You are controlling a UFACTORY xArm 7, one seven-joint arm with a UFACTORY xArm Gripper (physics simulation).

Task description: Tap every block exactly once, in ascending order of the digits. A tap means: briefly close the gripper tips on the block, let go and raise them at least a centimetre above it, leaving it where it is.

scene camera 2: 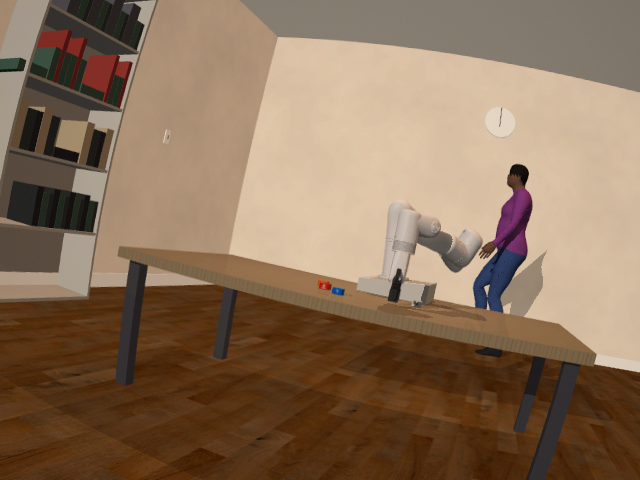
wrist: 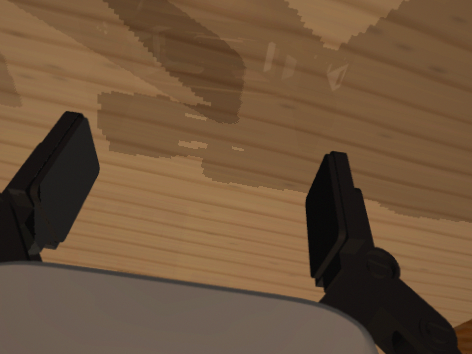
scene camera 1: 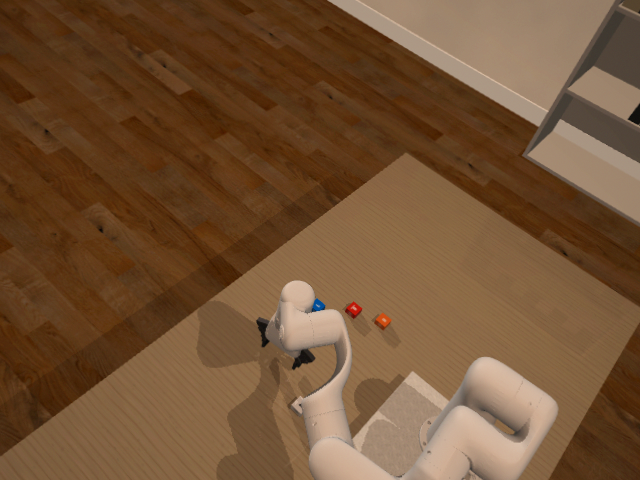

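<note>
A blue block [scene camera 1: 318,305] [scene camera 2: 338,291], a red block [scene camera 1: 354,310] [scene camera 2: 325,286] and an orange block [scene camera 1: 383,320] [scene camera 2: 320,283] rest on the table. The arm's wrist partly covers the blue one in scene camera 1. A small white block-like thing [scene camera 1: 297,406] [scene camera 2: 416,303] lies beside the forearm, partly hidden; I cannot read any digit on these. My gripper [scene camera 1: 280,355] [scene camera 2: 393,299] [wrist: 205,158] is open and empty above the table, between the blue block and the white thing. No block shows in the wrist view.
The wooden table [scene camera 1: 439,232] [scene camera 2: 258,271] [wrist: 200,225] carries the arm's pale base [scene camera 1: 403,413] [scene camera 2: 372,284]. A bookshelf [scene camera 1: 584,165] [scene camera 2: 15,31] stands off the table. A person [scene camera 2: 516,211] in a purple top stands behind it. Arm shadows fall across the tabletop.
</note>
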